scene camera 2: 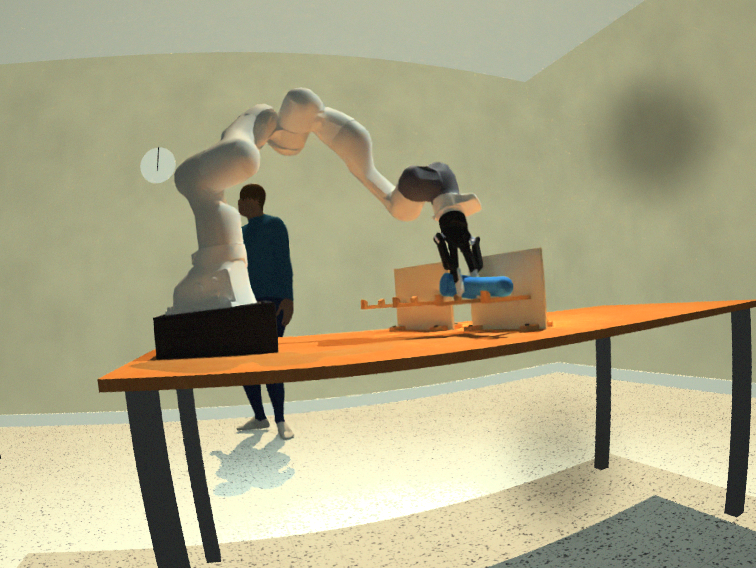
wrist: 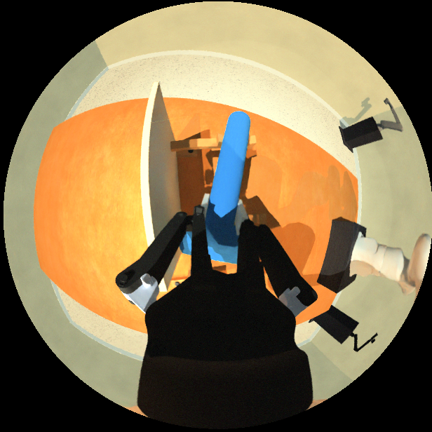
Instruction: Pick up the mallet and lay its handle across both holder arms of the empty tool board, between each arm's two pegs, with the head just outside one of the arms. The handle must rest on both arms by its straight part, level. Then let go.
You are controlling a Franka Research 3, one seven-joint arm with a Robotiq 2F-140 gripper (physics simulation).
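A blue mallet point(scene camera 2: 495, 286) point(wrist: 234, 155) is held roughly level. Its handle points away from the gripper in the wrist view, and its head is at the near end, partly hidden by the fingers. My gripper point(scene camera 2: 466, 285) point(wrist: 221, 203) is shut on the handle close to the head. The handle passes over an orange holder arm point(wrist: 192, 145) beside a cream tool board point(scene camera 2: 526, 268) point(wrist: 146, 175). In the scene view, the mallet is just above or at the orange arms point(scene camera 2: 518, 298); contact cannot be told. The near arm is mostly hidden in the wrist view.
Another cream board point(scene camera 2: 424, 317) stands on the left, with an orange arm and pegs point(scene camera 2: 388, 303) reaching left. The boards stand on the orange table point(scene camera 2: 342, 360) point(wrist: 90, 190). The robot's black base block point(scene camera 2: 215, 331) point(wrist: 339, 255) is at the table's left end. A person point(scene camera 2: 266, 256) stands behind the table.
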